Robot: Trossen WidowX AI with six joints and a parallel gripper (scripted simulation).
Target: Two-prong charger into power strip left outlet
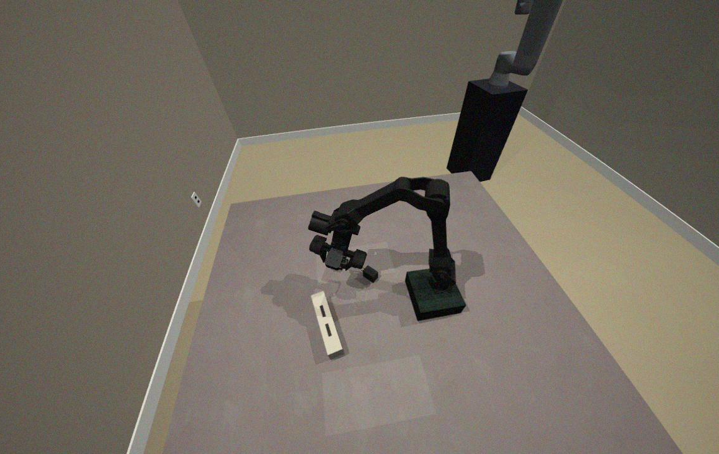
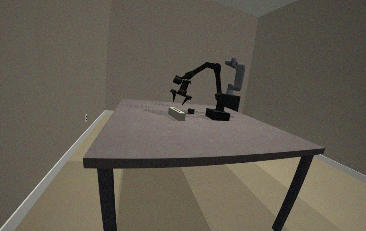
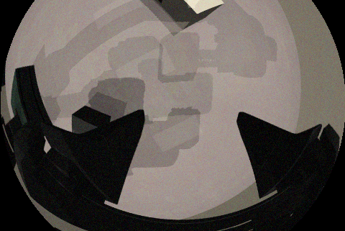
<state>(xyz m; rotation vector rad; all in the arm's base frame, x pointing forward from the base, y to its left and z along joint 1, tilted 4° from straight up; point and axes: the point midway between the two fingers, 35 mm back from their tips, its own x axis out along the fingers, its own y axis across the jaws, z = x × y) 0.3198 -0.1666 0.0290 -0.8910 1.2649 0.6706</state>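
My gripper tip is now 110 mm past the charger, 30 mm to the right of it and 50 mm above it.
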